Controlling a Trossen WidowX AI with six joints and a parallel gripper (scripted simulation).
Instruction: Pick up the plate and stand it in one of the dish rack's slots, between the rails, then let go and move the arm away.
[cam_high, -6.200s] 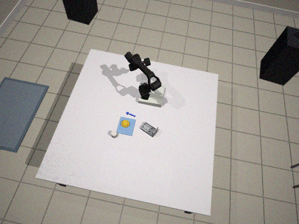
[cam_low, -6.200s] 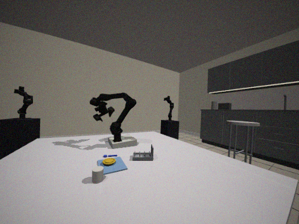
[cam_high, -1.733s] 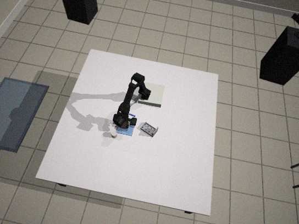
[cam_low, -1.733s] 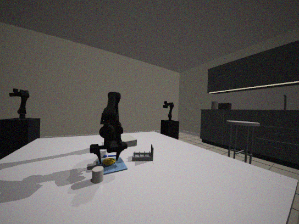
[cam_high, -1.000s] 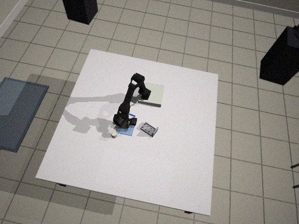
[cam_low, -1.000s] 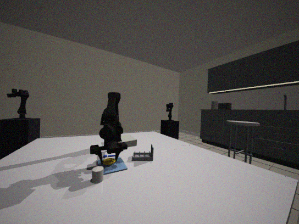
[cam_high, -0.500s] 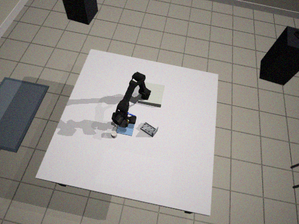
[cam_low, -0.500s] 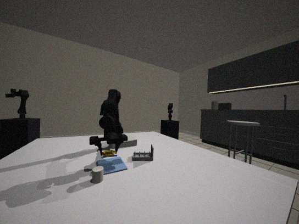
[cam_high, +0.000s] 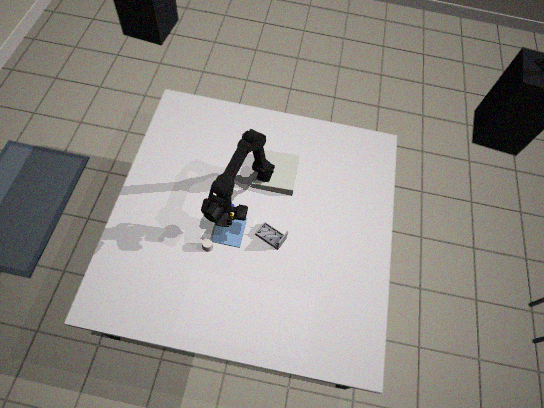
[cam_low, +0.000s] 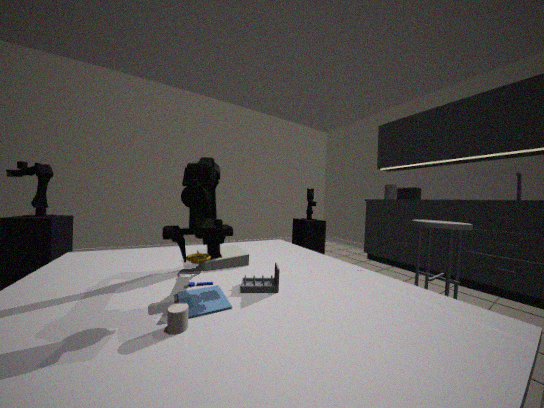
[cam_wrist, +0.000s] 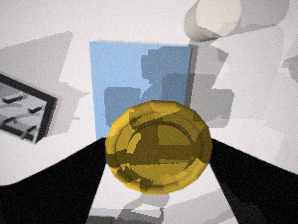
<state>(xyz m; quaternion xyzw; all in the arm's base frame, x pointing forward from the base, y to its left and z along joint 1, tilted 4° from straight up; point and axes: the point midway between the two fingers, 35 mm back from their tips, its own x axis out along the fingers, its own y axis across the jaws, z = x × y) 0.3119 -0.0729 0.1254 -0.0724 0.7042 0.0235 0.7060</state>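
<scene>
The grey dish rack lies 210 mm to the left of my gripper tip, 100 mm below it and 40 mm behind it. The rest, counted from my gripper tip: yellow plate 10 mm above; then white cylinder 110 mm ahead, 100 mm below, 50 mm to the right; then blue mat 120 mm below, 20 mm to the left.
</scene>
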